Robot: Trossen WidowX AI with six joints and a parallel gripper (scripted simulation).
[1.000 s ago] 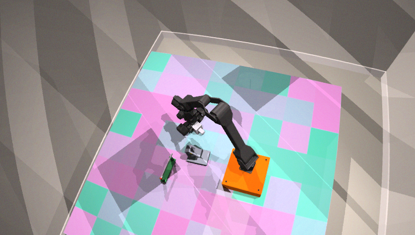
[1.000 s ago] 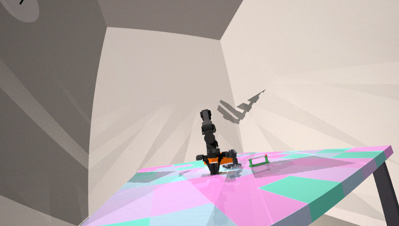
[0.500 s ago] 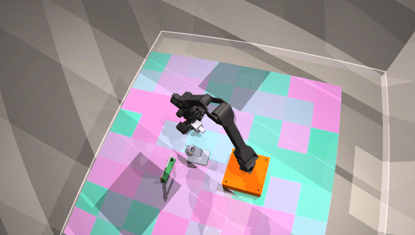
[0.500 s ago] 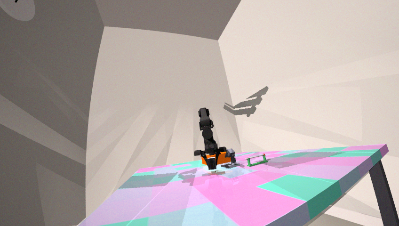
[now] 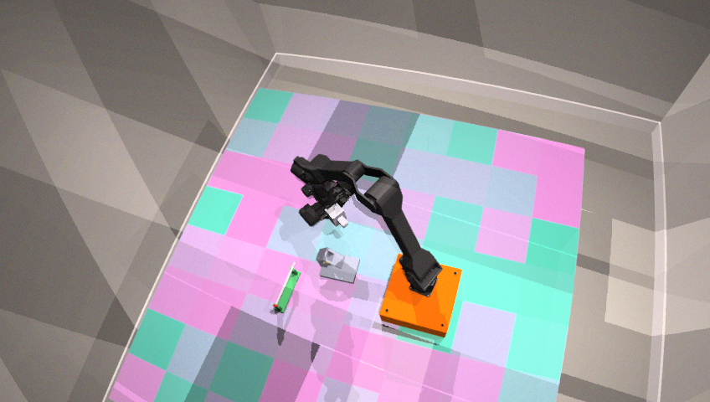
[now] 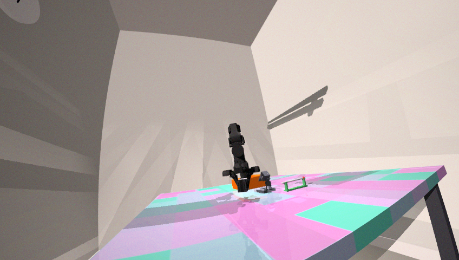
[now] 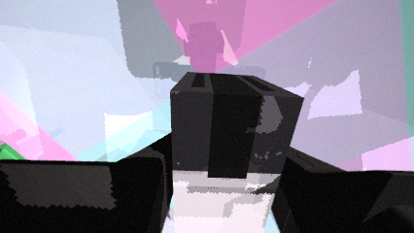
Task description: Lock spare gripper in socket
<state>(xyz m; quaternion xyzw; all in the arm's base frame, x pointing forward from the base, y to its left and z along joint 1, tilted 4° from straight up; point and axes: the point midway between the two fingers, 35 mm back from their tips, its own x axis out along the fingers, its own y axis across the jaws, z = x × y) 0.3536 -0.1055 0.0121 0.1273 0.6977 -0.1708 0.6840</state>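
Right now the spare gripper is 20 mm above my gripper tip, 10 mm to the left of it and 10 mm behind it. From my gripper tip the other things lie so: grey mount (150 mm to the left, 70 mm behind, 10 mm above); then green rack (280 mm to the left, 20 mm below, 20 mm ahead).
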